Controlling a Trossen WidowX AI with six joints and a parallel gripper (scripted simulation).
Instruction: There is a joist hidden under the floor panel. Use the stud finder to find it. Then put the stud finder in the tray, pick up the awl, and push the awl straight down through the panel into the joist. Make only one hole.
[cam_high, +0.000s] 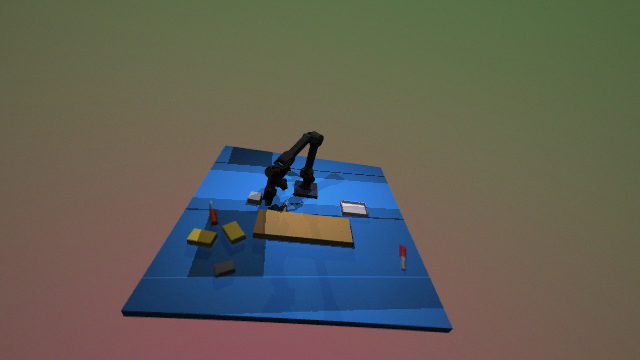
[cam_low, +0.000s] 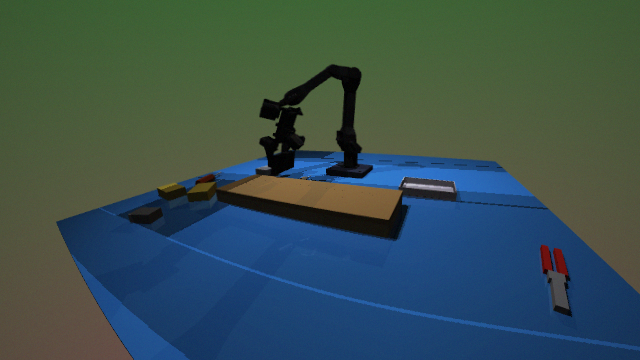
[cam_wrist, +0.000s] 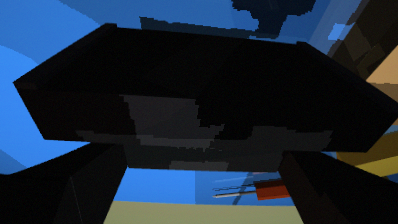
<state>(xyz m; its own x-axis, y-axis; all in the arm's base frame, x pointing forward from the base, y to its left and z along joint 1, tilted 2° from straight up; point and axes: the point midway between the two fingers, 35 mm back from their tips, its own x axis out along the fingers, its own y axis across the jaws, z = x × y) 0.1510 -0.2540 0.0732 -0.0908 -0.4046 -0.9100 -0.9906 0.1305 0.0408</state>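
Now: the stud finder 10 mm behind my gripper tip and 10 mm to the left of it. Round my gripper tip: grey block 20 mm behind, 60 mm to the right, 60 mm below; grey tray 50 mm ahead, 560 mm to the left, 60 mm below.
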